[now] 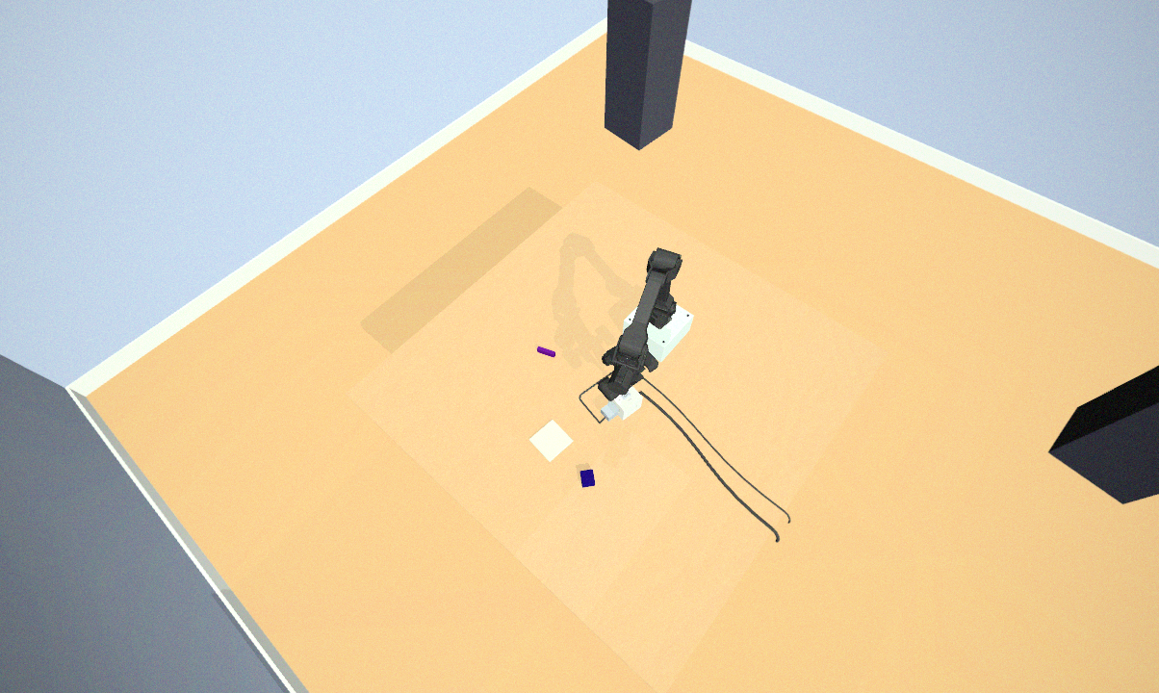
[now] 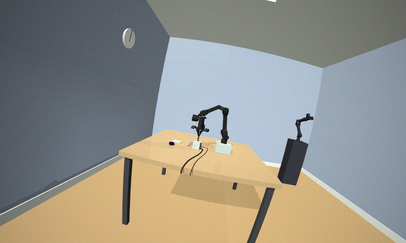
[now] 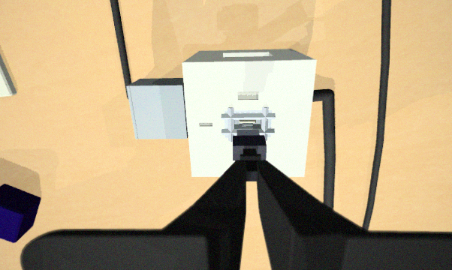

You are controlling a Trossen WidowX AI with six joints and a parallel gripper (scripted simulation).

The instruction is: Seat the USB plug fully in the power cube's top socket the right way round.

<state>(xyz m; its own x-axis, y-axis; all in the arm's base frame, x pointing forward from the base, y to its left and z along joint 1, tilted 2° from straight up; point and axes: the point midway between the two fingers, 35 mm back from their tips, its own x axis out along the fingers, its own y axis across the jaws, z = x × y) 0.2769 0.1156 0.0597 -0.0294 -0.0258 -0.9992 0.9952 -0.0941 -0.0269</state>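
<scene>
The USB plug lies 20 mm below my gripper tip. From my gripper tip the other things lie so: USB socket: 60 mm below; dark blue block: 250 mm ahead, 100 mm to the left, 120 mm below; white pad: 250 mm ahead, 70 mm to the right, 130 mm below.
</scene>
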